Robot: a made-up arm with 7 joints. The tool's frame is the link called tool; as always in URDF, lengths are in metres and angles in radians. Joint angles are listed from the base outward. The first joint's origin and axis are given. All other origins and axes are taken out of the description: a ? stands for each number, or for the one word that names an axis. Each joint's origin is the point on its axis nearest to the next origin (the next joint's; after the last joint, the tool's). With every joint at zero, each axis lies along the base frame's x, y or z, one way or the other. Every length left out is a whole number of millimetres.
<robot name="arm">
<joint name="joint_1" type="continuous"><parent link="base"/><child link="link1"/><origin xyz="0.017 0.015 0.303" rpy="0 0 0"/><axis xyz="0 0 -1"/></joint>
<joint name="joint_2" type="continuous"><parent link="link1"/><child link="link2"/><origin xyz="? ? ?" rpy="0 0 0"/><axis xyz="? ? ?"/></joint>
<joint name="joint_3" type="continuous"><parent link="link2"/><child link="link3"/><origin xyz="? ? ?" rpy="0 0 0"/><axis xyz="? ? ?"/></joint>
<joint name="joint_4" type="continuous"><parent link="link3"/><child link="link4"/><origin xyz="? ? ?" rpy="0 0 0"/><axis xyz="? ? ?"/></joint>
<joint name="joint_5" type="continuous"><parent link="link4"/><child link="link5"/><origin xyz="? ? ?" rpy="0 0 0"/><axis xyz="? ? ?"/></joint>
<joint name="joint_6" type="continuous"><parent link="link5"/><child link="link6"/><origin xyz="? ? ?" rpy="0 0 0"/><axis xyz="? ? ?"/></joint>
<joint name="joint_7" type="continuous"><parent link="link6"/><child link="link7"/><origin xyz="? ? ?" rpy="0 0 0"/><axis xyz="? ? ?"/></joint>
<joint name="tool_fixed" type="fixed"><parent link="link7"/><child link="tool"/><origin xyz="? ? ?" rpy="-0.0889 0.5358 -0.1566"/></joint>
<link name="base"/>
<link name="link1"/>
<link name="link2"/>
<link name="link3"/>
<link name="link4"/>
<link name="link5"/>
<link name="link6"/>
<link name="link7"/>
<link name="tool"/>
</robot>
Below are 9 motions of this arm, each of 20 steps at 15 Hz.
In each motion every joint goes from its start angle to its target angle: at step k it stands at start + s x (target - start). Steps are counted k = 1, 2, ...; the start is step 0. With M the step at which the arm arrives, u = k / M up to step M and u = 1 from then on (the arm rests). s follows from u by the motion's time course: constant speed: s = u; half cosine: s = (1 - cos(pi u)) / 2; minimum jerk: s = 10 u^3 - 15 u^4 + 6 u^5.
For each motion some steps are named. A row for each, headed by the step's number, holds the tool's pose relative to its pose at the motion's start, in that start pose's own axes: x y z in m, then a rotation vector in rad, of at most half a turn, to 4 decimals.
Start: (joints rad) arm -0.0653 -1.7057 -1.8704 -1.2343 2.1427 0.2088 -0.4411
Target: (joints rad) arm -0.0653 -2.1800 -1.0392 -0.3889 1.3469 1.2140 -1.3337
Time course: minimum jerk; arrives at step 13
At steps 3, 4, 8, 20:
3: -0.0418 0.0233 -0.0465 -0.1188 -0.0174 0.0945
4: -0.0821 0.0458 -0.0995 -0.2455 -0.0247 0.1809
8: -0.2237 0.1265 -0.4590 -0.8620 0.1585 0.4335
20: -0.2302 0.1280 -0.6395 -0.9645 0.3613 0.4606

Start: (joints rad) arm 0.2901 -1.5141 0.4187 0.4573 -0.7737 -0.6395 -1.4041
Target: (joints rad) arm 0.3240 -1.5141 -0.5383 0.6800 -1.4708 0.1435 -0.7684
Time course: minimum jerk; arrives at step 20
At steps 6, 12, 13, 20:
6: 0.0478 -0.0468 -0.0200 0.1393 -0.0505 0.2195
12: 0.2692 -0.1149 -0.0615 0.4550 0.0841 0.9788
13: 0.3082 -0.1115 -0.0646 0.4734 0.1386 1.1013
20: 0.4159 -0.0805 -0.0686 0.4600 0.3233 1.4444

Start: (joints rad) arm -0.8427 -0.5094 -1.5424 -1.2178 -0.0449 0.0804 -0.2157
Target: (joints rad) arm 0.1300 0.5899 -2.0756 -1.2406 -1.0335 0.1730 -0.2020
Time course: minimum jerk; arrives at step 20
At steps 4, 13, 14, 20:
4: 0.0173 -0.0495 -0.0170 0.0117 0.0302 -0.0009
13: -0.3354 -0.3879 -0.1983 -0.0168 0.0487 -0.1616
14: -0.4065 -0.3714 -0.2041 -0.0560 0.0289 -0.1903
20: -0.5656 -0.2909 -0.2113 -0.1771 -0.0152 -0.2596

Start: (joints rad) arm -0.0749 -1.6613 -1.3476 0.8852 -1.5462 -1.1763 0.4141
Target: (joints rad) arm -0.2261 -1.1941 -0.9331 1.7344 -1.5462 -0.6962 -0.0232
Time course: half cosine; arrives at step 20
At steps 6, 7, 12, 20:
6: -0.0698 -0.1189 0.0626 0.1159 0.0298 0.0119
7: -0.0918 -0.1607 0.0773 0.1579 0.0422 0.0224
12: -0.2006 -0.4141 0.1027 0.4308 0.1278 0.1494
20: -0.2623 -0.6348 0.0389 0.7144 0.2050 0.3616

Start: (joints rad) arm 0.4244 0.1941 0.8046 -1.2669 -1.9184 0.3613 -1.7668
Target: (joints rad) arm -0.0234 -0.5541 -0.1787 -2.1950 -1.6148 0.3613 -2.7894
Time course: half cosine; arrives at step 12
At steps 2, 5, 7, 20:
2: 0.0629 0.0449 0.0498 -0.0451 0.1181 -0.0168
5: 0.4103 0.1956 0.1626 -0.1560 0.6640 -0.1090
7: 0.7134 0.2265 0.1190 -0.1274 1.1154 -0.2253
20: 1.0068 0.1147 -0.0733 0.0995 1.6669 -0.4874

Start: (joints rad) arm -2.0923 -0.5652 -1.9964 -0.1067 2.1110 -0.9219 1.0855
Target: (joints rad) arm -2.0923 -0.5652 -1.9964 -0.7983 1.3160 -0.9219 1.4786
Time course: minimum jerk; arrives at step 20
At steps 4, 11, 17, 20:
4: 0.0211 0.0004 0.0027 0.0109 0.0626 -0.0144
11: 0.2138 -0.0226 -0.0076 0.1384 0.6403 -0.1633
17: 0.3358 -0.0658 -0.0522 0.2549 1.0466 -0.2718
20: 0.3436 -0.0695 -0.0564 0.2639 1.0748 -0.2791

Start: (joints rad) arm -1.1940 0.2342 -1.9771 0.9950 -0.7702 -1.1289 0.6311
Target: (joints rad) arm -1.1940 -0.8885 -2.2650 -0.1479 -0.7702 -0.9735 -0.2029
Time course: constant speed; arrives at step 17
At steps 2, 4, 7, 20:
2: 0.0045 0.1293 -0.0539 -0.1876 -0.0697 0.0911
4: 0.0207 0.2497 -0.1254 -0.3818 -0.1149 0.1872
7: 0.0647 0.4061 -0.2603 -0.6771 -0.1369 0.3414
20: 0.3139 0.6338 -0.8243 -1.5467 0.1574 0.9524

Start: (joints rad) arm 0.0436 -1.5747 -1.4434 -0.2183 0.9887 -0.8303 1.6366
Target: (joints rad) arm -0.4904 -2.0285 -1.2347 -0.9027 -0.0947 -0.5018 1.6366
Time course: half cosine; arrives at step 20
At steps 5, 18, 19, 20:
5: 0.0443 -0.0787 0.1363 0.0542 0.1929 0.0704
18: 0.3921 -0.7519 0.5248 0.5254 0.7283 0.9557
19: 0.3995 -0.7686 0.5250 0.5390 0.7248 0.9802
20: 0.4019 -0.7743 0.5250 0.5436 0.7234 0.9885

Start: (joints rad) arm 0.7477 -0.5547 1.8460 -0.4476 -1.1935 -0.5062 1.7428
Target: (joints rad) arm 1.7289 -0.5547 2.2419 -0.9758 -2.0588 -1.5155 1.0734
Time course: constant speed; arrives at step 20
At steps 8, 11, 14, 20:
8: -0.2988 -0.1317 -0.1496 0.0794 -0.3937 0.5409
11: -0.3834 -0.1500 -0.2422 0.0220 -0.5422 0.7158
14: -0.4474 -0.1512 -0.3452 -0.0732 -0.6750 0.8663
20: -0.5072 -0.1096 -0.5582 -0.3324 -0.8663 1.0803

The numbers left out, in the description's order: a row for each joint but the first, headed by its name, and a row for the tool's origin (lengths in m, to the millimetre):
joint_2: xyz -0.019 0.025 0, axis 0 1 0
joint_3: xyz 0.003 0 0.714, axis 0 0 -1
joint_4: xyz 0.019 -0.057 0, axis 0 1 0
joint_5: xyz 0.01 0 0.416, axis 0 0 -1
joint_6: xyz -0.015 -0.034 0, axis 0 1 0
joint_7: xyz 0.028 0 0.063, axis 0 0 -1
tool: xyz -0.015 -0.009 0

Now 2 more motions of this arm.
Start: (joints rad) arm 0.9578 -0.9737 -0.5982 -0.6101 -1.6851 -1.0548 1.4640
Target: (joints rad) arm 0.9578 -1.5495 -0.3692 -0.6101 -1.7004 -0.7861 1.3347
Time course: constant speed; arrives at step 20
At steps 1, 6, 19, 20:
1: -0.0129 0.0243 -0.0220 -0.0433 -0.0121 0.0027
6: -0.0796 0.1336 -0.1430 -0.2574 -0.0767 0.0163
19: -0.2579 0.3078 -0.5232 -0.7933 -0.2756 0.0468
20: -0.2712 0.3141 -0.5551 -0.8330 -0.2929 0.0486

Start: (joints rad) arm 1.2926 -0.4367 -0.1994 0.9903 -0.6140 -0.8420 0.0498
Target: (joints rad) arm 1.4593 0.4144 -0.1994 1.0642 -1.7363 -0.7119 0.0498
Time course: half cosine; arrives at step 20
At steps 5, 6, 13, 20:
5: 0.1204 -0.0764 0.0340 0.1294 0.1318 0.1255
6: 0.1692 -0.1094 0.0421 0.1868 0.1805 0.1765
13: 0.5590 -0.4167 -0.0249 0.7829 0.4561 0.6136
20: 0.7205 -0.5709 -0.1457 1.1430 0.4696 0.8288

